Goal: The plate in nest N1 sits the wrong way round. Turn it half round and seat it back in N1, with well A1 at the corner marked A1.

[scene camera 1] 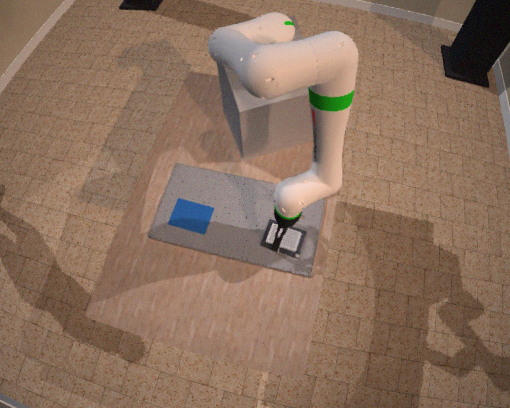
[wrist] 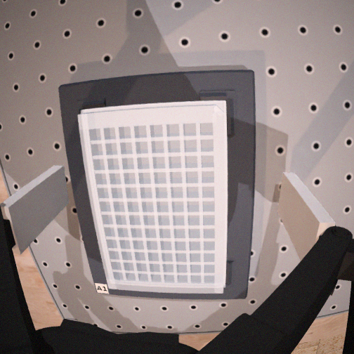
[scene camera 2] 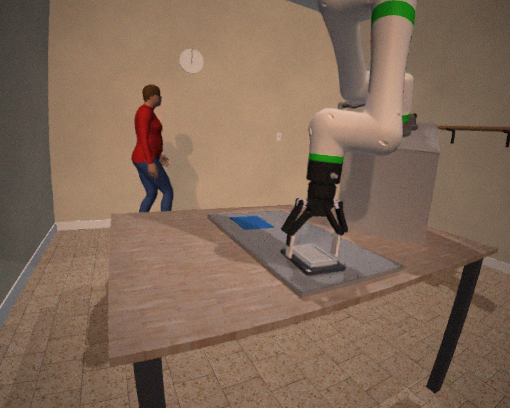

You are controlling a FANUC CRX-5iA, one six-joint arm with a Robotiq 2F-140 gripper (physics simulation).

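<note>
The white well plate (scene camera 1: pixel 292 240) (scene camera 2: pixel 314 255) (wrist: pixel 159 200) lies flat in the dark nest (scene camera 1: pixel 265 242) (scene camera 2: pixel 325 270) (wrist: pixel 242 200). The A1 label (wrist: pixel 101 288) is at the nest's lower left corner in the wrist view. A cut corner of the plate shows at its upper right, diagonally opposite that label. Well markings are too small to read. My gripper (scene camera 1: pixel 280 240) (scene camera 2: pixel 312 252) (wrist: pixel 168 188) is open, pointing down over the plate. Its two pads stand apart, one beyond each long side of the plate, with a gap to it. Their exact height is hard to tell.
The nest stands on a grey perforated board (scene camera 1: pixel 225 187) (scene camera 2: pixel 370 257) (wrist: pixel 300 125) on the wooden table (scene camera 1: pixel 210 310) (scene camera 2: pixel 175 300). A blue rectangle (scene camera 1: pixel 191 216) (scene camera 2: pixel 251 222) lies at the board's other end. The arm's grey pedestal (scene camera 1: pixel 275 125) (scene camera 2: pixel 390 195) is behind. A person (scene camera 2: pixel 148 135) stands beyond the table.
</note>
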